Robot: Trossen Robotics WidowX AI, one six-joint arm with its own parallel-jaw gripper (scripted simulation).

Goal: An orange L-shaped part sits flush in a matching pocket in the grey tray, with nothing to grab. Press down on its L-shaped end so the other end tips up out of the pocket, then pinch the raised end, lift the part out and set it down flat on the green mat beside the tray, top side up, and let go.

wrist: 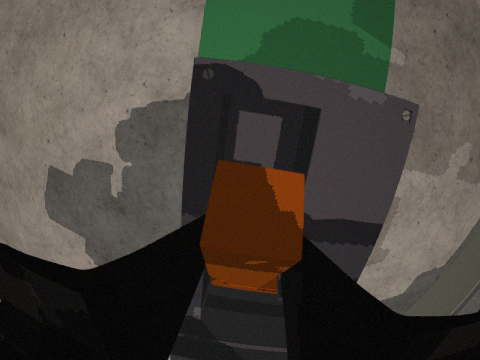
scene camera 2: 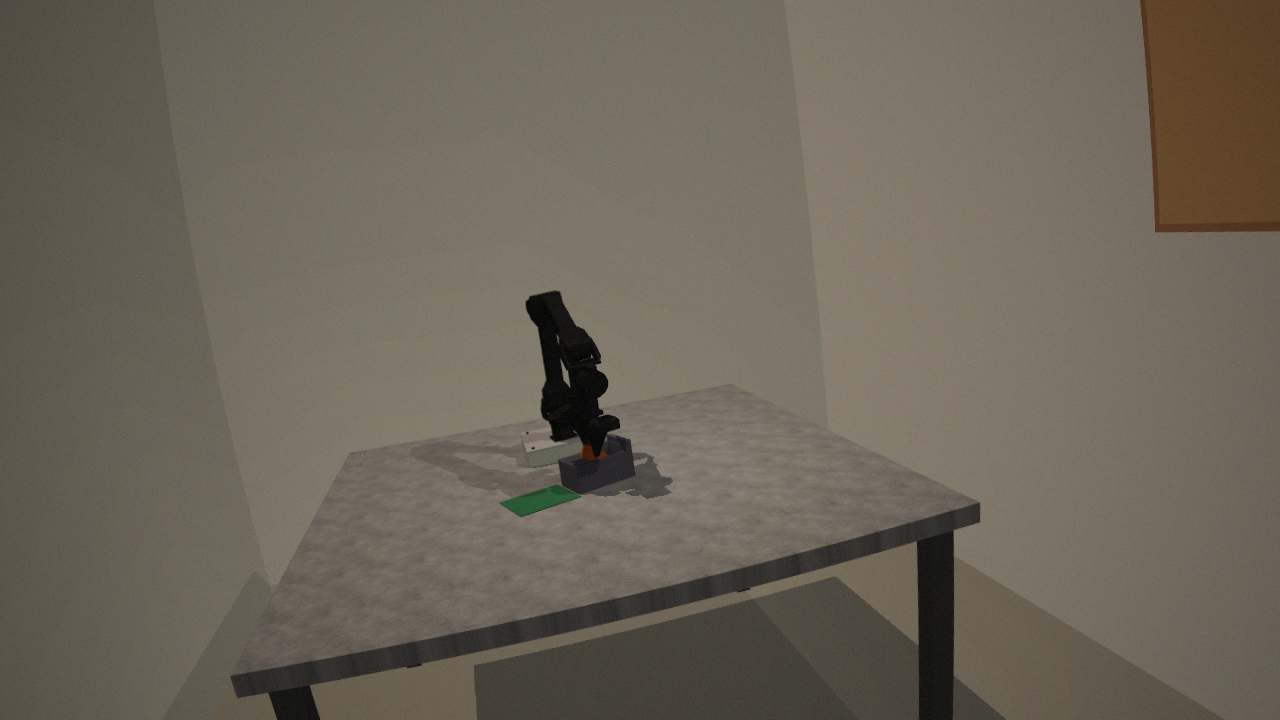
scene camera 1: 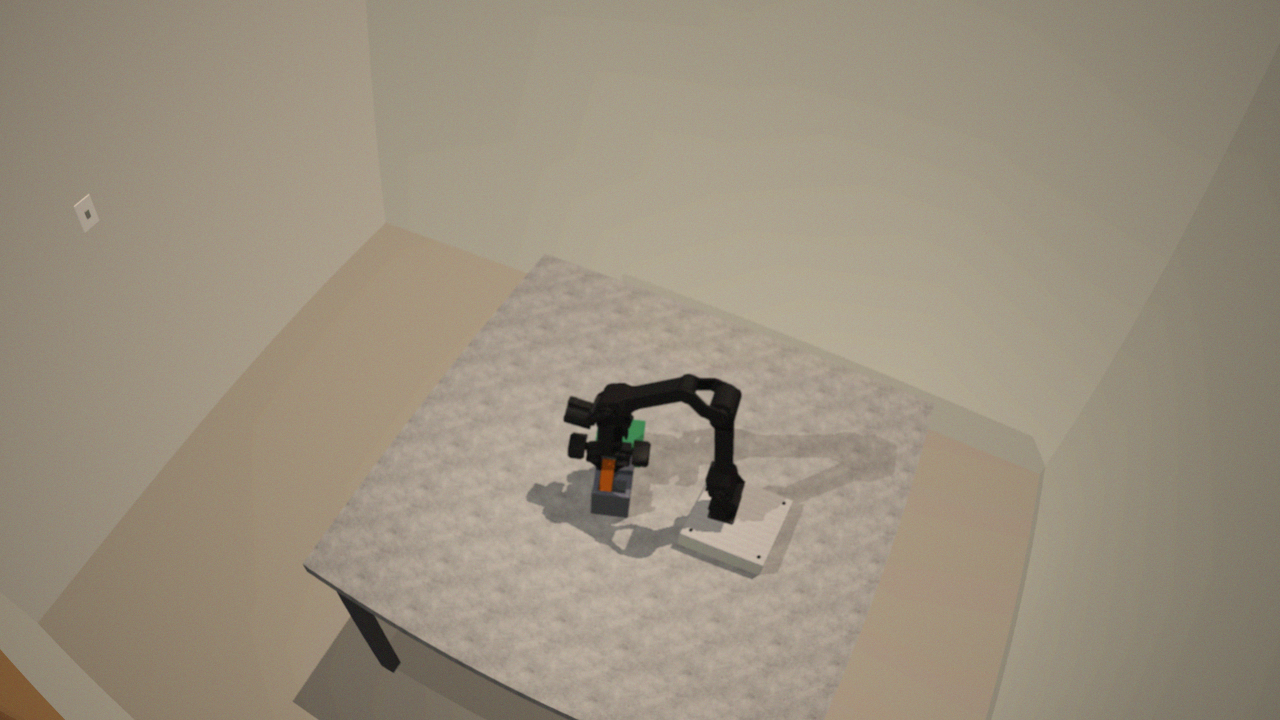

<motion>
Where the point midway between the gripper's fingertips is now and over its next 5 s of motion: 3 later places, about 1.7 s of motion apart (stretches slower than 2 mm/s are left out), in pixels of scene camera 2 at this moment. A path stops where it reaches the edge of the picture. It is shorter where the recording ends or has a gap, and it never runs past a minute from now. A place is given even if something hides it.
My gripper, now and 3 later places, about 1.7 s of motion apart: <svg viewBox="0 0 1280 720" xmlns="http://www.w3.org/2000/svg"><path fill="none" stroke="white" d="M593 455L588 426L529 435L525 465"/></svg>
</motion>
